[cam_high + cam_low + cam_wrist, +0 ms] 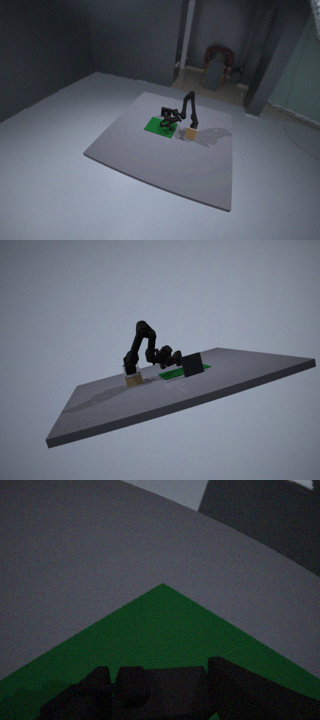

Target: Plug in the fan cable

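The green board lies 4 cm to the right of my gripper tip and 8 cm below it. Also, from my gripper tip: dark square fan (2 cm ahead, 23 cm to the right, 1 cm below); fan plug (1 cm behind, 1 cm to the right, 1 cm below).
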